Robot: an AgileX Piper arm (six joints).
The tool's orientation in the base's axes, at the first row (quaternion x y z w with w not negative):
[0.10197 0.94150 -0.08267 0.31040]
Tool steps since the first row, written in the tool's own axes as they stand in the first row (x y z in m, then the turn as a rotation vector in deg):
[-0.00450 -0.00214 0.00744 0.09 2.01 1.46]
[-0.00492 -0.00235 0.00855 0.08 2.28 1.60]
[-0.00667 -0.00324 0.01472 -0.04 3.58 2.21]
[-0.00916 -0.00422 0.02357 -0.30 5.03 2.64]
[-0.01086 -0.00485 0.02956 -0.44 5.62 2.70]
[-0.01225 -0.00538 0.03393 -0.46 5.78 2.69]
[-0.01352 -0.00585 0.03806 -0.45 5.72 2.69]
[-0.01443 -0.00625 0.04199 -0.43 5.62 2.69]
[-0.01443 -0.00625 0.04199 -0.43 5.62 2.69]
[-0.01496 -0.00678 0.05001 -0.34 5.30 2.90]
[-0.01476 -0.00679 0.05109 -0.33 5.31 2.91]
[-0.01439 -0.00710 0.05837 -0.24 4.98 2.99]
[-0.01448 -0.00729 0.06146 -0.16 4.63 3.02]
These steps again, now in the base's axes. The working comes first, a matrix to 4 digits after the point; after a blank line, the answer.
The tool's axes in the first row as the columns of a matrix, in the base's axes (used below as rounded here):
[-0.7865 0.2433 0.5676]
[0.1407 0.9655 -0.2190]
[-0.6013 -0.0924 -0.7936]

[0.00724 -0.00433 -0.00300 1.25 1.63 -1.40]
[0.00815 -0.00483 -0.00361 1.40 1.86 -1.53]
[0.01281 -0.00729 -0.00737 2.16 2.97 -2.06]
[0.01956 -0.01053 -0.01281 2.96 4.24 -2.38]
[0.02414 -0.01268 -0.01648 3.25 4.77 -2.40]
[0.02758 -0.01435 -0.01906 3.29 4.93 -2.39]
[0.03081 -0.01589 -0.02153 3.27 4.87 -2.39]
[0.03366 -0.01726 -0.02407 3.23 4.78 -2.40]
[0.03366 -0.01726 -0.02407 3.23 4.78 -2.40]
[0.03850 -0.01960 -0.03007 3.20 4.43 -2.59]
[0.03896 -0.01982 -0.03104 3.20 4.44 -2.60]
[0.04272 -0.02166 -0.03701 3.10 4.12 -2.69]
[0.04450 -0.02254 -0.03939 2.97 3.79 -2.73]

